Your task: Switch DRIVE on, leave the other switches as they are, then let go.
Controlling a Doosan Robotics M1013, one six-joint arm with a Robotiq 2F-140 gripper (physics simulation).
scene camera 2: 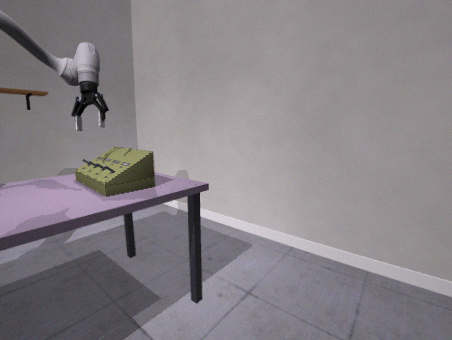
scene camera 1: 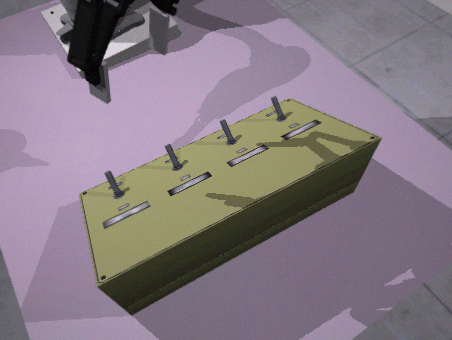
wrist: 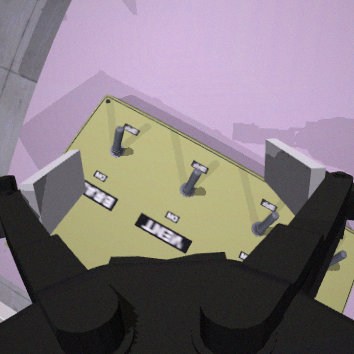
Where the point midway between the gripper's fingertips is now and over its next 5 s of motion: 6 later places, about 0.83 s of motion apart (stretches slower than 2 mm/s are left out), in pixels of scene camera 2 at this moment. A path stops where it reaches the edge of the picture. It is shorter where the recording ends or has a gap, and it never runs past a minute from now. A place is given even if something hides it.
The gripper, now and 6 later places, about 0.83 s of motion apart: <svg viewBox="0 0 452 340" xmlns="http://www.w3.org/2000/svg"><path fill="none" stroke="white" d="M90 128L101 126L88 148L88 150L87 152L87 155L86 158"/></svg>
